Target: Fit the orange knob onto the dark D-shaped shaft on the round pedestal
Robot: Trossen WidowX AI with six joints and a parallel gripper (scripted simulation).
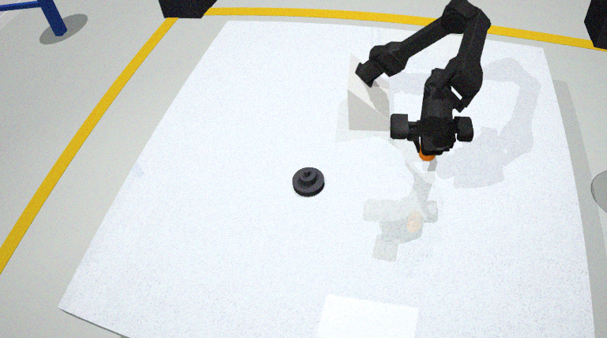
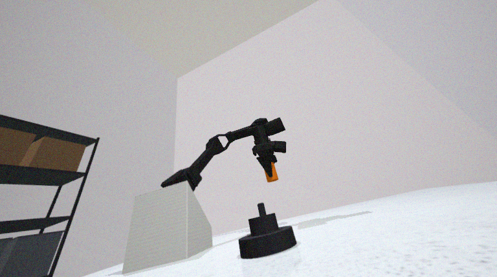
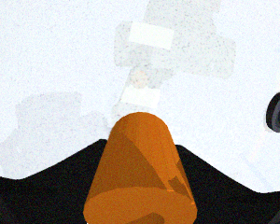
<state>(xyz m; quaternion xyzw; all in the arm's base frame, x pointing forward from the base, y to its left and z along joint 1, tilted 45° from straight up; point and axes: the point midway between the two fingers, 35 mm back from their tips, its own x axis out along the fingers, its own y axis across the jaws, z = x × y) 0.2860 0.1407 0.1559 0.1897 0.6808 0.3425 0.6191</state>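
My gripper tip is now 290 mm to the left of the round pedestal, 110 mm above it and 50 mm short of it. The rest, counted from my gripper tip: orange knob 20 mm above.
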